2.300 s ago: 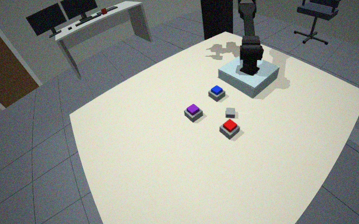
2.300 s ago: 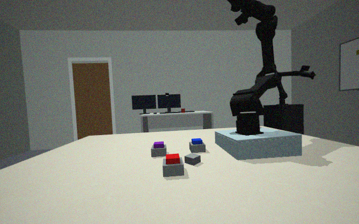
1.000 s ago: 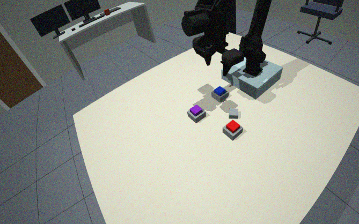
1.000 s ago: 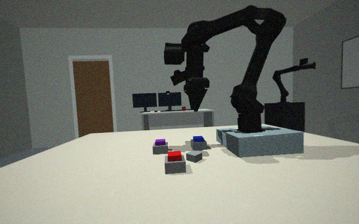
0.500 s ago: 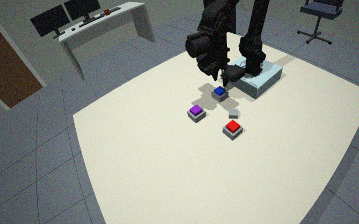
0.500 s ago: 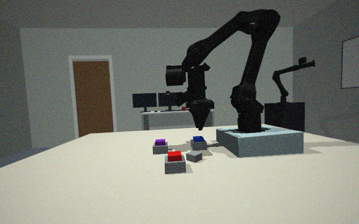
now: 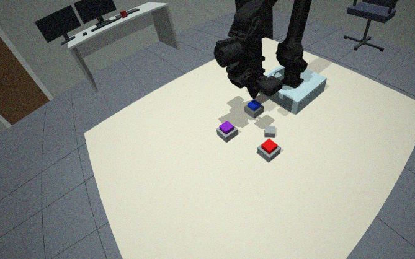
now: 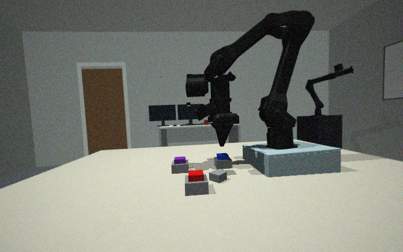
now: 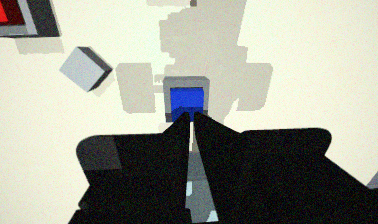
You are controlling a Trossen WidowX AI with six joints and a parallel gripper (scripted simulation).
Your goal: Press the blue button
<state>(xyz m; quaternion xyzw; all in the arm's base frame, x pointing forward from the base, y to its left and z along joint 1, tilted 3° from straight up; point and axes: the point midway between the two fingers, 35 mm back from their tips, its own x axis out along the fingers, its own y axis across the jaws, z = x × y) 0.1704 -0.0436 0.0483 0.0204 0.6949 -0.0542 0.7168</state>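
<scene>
Now: gripper tip 30 mm above the blue button. Round my gripper tip: red button (140 mm to the left, 100 mm ahead, 30 mm below); small grey block (100 mm to the left, 50 mm below, 40 mm ahead); purple button (130 mm ahead, 30 mm below).
</scene>
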